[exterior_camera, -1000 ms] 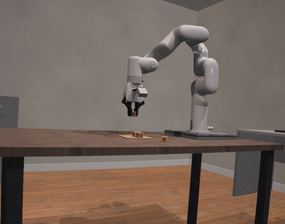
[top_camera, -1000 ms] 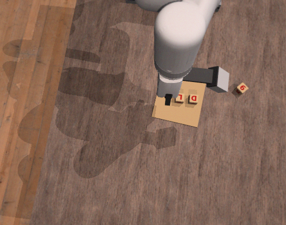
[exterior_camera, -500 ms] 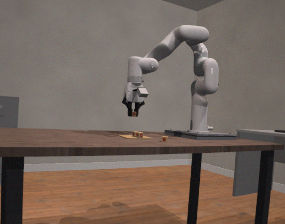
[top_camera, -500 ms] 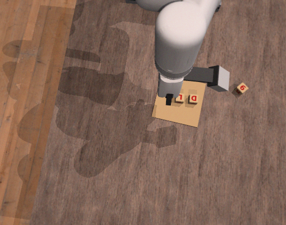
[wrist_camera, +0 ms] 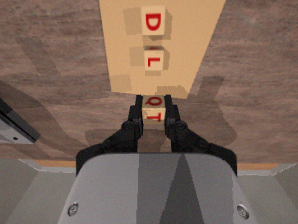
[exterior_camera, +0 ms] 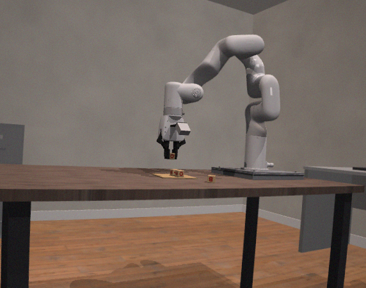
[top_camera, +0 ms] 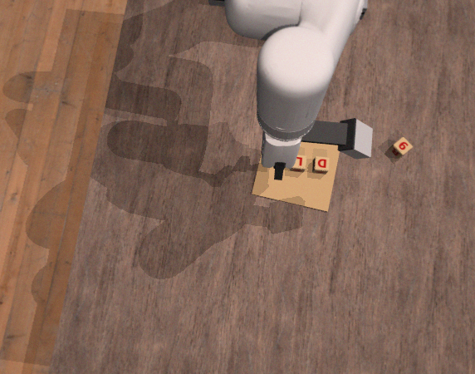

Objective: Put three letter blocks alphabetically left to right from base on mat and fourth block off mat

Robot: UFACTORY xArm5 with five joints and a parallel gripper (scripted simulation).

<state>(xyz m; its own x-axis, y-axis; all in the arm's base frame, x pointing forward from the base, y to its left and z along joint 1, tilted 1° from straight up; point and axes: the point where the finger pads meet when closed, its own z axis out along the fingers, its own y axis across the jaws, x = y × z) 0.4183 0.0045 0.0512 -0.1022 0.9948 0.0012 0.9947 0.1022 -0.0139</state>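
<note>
My hand is 4 cm to the right of the tan mat and 8 cm above it.
</note>
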